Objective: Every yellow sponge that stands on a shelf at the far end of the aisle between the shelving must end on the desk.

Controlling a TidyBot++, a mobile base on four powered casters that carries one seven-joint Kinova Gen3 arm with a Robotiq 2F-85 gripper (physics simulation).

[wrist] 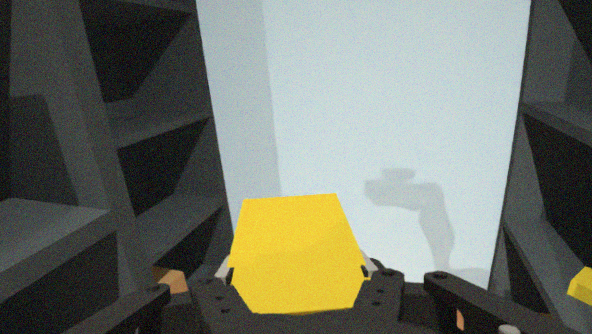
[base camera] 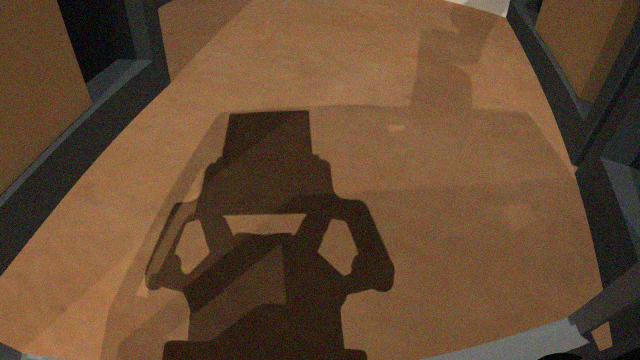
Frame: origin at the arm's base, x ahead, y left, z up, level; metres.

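Seen in the pictures: gripper, fingertip midpoint: (wrist: 295, 270).
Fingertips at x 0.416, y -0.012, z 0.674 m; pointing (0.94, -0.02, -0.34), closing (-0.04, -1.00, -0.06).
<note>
A point is followed by its place in that frame.
A yellow sponge (wrist: 298, 250) @(x 0.406, y -0.014, z 0.693 m) is held between the fingers of my gripper (wrist: 295, 270) @(x 0.416, y -0.012, z 0.674 m) in the wrist view, at the lower middle. The gripper is shut on it, and the sponge hides part of what lies beyond. A second yellow piece (wrist: 583, 287) @(x 0.816, y -0.761, z 0.178 m), likely another sponge, shows in part at the right edge of the wrist view, on a low shelf of the right shelving. The base camera view shows the dark shadow of the gripper on the floor. The desk does not show in either view.
Dark shelving stands on the left (wrist: 162, 130) @(x 1.450, y 0.432, z 0.572 m) and on the right (wrist: 555, 120) @(x 1.007, y -0.762, z 0.583 m), with a pale wall (wrist: 395, 100) @(x 1.463, y -0.484, z 0.601 m) at the aisle's end. In the base camera view, brown floor (base camera: 350, 65) @(x 0.750, y -0.138, z -0.397 m) runs between shelf bases on the left (base camera: 90, 130) @(x 0.521, y 0.326, z -0.343 m) and right (base camera: 550, 90) @(x 0.666, y -0.619, z -0.371 m). Brown boxes (base camera: 35, 90) @(x 0.482, y 0.364, z -0.231 m) stand in the shelving.
</note>
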